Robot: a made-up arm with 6 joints.
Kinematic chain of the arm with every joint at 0, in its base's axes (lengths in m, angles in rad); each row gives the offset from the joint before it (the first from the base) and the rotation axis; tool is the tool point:
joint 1: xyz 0 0 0.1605 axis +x
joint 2: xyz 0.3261 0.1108 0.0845 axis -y
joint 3: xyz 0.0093 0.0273 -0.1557 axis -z
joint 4: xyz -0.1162 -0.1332 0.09 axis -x
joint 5: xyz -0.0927 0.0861 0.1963 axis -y
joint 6: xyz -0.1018 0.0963 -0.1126 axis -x
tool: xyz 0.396 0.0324 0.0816
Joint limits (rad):
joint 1: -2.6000..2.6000
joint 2: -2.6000..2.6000
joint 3: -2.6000..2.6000
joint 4: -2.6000..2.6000
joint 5: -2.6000..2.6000
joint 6: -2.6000..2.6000
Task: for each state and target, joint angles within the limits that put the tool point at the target. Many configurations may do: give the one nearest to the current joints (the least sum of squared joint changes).
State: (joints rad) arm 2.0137 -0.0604 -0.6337 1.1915 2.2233 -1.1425
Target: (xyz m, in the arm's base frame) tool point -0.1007 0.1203 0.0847
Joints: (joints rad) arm 1.9588 0.0533 -1.0715 1.4449 2.5841 -1.0414
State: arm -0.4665 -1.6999 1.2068 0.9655 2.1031 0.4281
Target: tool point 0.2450 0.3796 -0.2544
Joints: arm -0.3942 -1.7625 1.2899 1.0178 1.9456 0.4368
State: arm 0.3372 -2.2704 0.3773 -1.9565 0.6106 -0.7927
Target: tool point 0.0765 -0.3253 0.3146
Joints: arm 0.1254 -2.1352 0.0402 -2.5408 0.6357 -0.9088
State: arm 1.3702 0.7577 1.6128 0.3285 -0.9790 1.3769
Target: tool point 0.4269 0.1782 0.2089
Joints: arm 1.1869 0.0823 1.8350 0.5422 -0.4265 1.3487
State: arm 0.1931 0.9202 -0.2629 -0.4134 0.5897 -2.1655
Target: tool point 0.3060 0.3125 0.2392
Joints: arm -0.6482 0.8340 -0.5682 0.1549 0.5046 -2.3372
